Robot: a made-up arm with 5 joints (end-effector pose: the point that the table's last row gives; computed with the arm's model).
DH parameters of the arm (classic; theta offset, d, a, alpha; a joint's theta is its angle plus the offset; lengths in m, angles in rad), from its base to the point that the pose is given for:
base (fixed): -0.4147 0 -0.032 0
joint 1: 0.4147 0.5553 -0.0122 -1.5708
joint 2: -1.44 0 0.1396 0
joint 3: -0.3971 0 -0.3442 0
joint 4: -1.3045 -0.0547 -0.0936 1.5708
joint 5: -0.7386 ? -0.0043 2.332
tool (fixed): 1.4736 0.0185 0 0
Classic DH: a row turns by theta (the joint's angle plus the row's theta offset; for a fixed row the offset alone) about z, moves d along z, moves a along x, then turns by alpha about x.
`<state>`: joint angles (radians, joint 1 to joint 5).
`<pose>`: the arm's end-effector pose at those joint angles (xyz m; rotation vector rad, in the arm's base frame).
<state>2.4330 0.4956 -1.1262 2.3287 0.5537</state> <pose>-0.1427 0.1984 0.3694 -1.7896 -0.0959 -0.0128</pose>
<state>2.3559 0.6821 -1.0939 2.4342 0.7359</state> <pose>-0.0903 0.1702 0.3475 -1.8636 -0.3348 -0.3500</pose>
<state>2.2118 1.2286 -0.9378 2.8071 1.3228</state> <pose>0.0129 0.0705 0.3565 -1.9967 -1.5285 -0.9163</pose>
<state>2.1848 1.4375 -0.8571 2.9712 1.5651</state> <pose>0.0315 0.0428 0.3729 -1.9777 -2.1427 -0.8288</pose>
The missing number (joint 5, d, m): 0.1328
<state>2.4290 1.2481 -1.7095 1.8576 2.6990</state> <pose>-0.1830 0.2165 0.2257 0.1671 -0.6848 -0.9556</pose>
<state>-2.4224 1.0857 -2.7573 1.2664 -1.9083</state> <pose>-0.4893 -0.3356 0.6549 0.0955 0.7629 -1.5220</pose>
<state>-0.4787 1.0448 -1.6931 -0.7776 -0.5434</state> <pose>0.4105 -0.2766 0.4883 0.1458 -0.6638 -0.6824</pose>
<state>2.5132 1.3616 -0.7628 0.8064 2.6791</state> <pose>0.0757 0.0032 0.1426 0.1748 -0.6773 -0.8644</pose>
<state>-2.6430 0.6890 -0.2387 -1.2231 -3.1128</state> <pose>-0.2004 -0.0264 0.2832 -0.4048 1.3764 -0.6249</pose>
